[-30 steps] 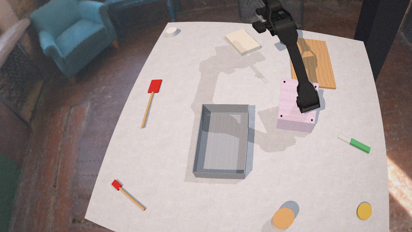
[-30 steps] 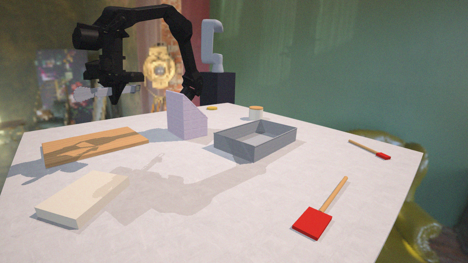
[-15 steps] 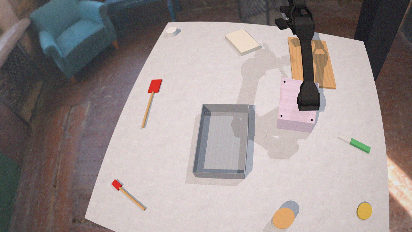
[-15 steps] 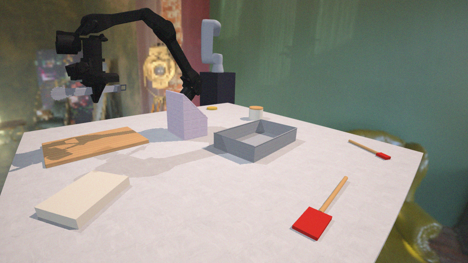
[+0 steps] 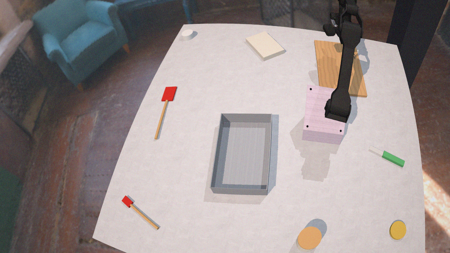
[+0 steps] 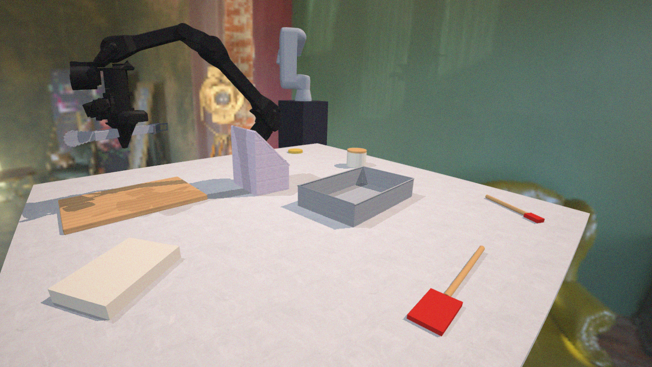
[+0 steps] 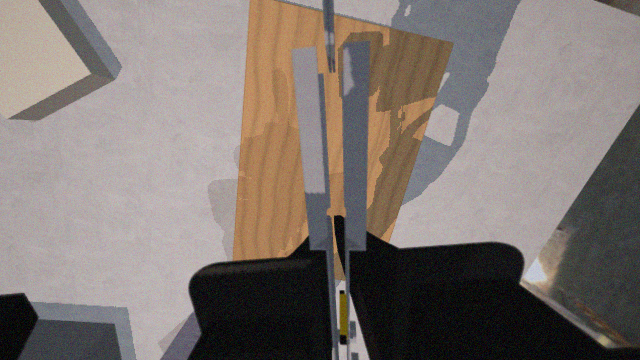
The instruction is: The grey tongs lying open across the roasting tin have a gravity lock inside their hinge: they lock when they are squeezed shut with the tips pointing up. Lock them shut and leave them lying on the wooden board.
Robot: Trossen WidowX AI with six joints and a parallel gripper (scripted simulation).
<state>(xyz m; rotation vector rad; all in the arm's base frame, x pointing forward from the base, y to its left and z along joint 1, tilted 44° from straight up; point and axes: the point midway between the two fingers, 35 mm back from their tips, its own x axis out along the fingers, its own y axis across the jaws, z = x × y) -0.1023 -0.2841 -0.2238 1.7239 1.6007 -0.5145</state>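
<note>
The wooden board lies 10 mm behind my gripper tip and 150 mm below it. From my gripper tip the other things lie so: green-handled knife (150 mm behind, 480 mm to the left, 150 mm below); then grey roasting tin (440 mm ahead, 470 mm to the left, 130 mm below); then cream block (370 mm ahead, 130 mm to the right, 140 mm below).
</note>
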